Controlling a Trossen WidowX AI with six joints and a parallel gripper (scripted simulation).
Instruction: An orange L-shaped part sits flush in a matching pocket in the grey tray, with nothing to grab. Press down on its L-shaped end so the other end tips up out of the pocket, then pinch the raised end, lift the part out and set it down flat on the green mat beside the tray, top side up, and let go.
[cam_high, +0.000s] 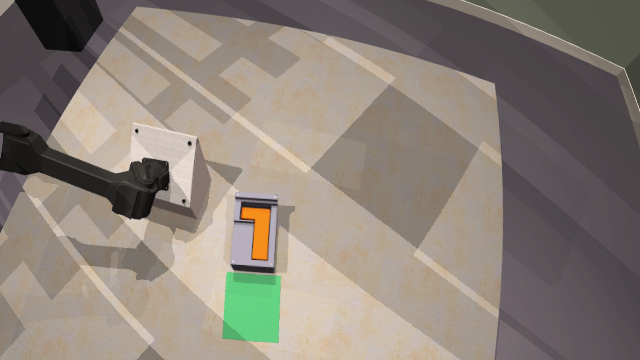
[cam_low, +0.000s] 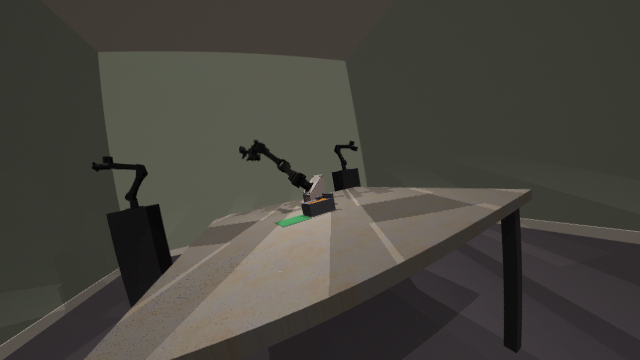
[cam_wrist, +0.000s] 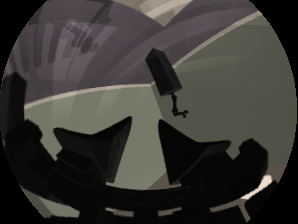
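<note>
Now: the orange L-shaped part 740 mm ahead of my gripper tip, 290 mm to the left of it and 380 mm below it. The rest, counted from my gripper tip: green mat (760 mm ahead, 130 mm to the left, 440 mm below).
</note>
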